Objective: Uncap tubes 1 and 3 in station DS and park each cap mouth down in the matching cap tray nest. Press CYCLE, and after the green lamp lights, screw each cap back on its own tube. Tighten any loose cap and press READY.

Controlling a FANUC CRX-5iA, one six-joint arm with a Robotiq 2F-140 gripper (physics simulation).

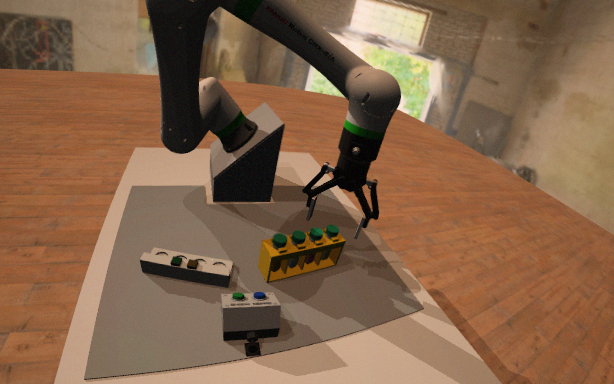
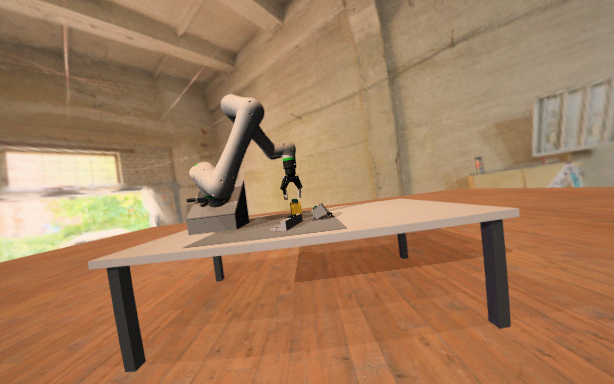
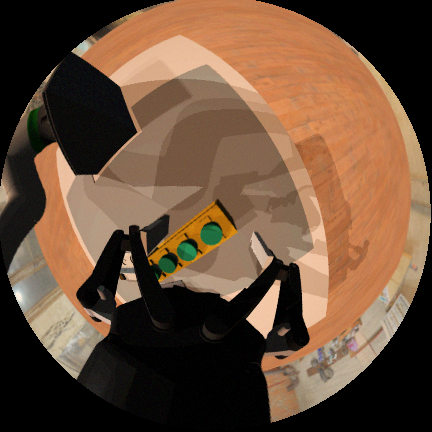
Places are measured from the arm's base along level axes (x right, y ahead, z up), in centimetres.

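Pixels of known places: gripper, fingertip midpoint: (image 1: 332, 226) (image 2: 293, 198) (image 3: 209, 232); arm's base at its link origin: (image 1: 240, 137) (image 3: 60, 115).
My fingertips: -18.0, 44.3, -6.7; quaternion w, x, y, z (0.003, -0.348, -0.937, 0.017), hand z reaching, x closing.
For each thing: its top centre in the pictures, then the offset to it from my fingertips, as dx, dy, dz. "spot": a spot on its surface instead. Level surfaces: height alone.
- yellow rack at its top centre: (image 3: 178, 254) (image 1: 306, 238) (image 2: 294, 201) +7.8, +1.5, -2.0
- end cap at its top centre: (image 3: 210, 234) (image 1: 333, 228) +0.0, +0.5, -0.2
- white cap tray at its top centre: (image 1: 187, 253) (image 3: 113, 269) (image 2: 286, 215) +37.3, -1.0, -7.0
- button box at its top centre: (image 1: 251, 299) (image 2: 318, 203) +25.4, +16.5, -3.9
- green button at its top centre: (image 1: 238, 294) +27.4, +14.1, -4.8
- blue button at its top centre: (image 1: 260, 293) +22.9, +14.5, -4.8
- dark green block at a spot on its surface: (image 1: 176, 261) spot: +40.0, +1.5, -6.9
- brown block at a spot on its surface: (image 1: 193, 263) spot: +36.0, +2.4, -6.9
- grey mat at its surface level: dz -12.3
- pale table at its surface level: dz -12.6
- small black part at a spot on its surface: (image 1: 252, 348) spot: +26.3, +23.5, -11.2
My gripper (image 1: 333, 222) (image 2: 293, 195) (image 3: 209, 232) is wide open and empty, above the right end of the yellow rack. The yellow rack (image 1: 263, 260) (image 2: 296, 209) (image 3: 227, 223) stands upright on the grey mat. Several tubes stand in it, each with a green cap on top; the end cap (image 1: 331, 230) (image 3: 211, 233) is the one at the gripper's side. The tube numbers cannot be read. The white cap tray (image 1: 185, 271) (image 2: 285, 224) stands left of the rack, with no green round caps in its nests. The button box (image 1: 251, 320) (image 2: 319, 212) has a green button (image 1: 238, 296) and a blue button (image 1: 259, 295).
A dark green block (image 1: 176, 261) and a brown block (image 1: 193, 263) show at the tray's front edge. The wedge-shaped robot base (image 1: 245, 172) (image 2: 212, 221) (image 3: 92, 115) stands behind the rack. The grey mat (image 1: 150, 330) lies on the pale table (image 2: 425, 215). A small black part (image 1: 252, 348) sits before the button box.
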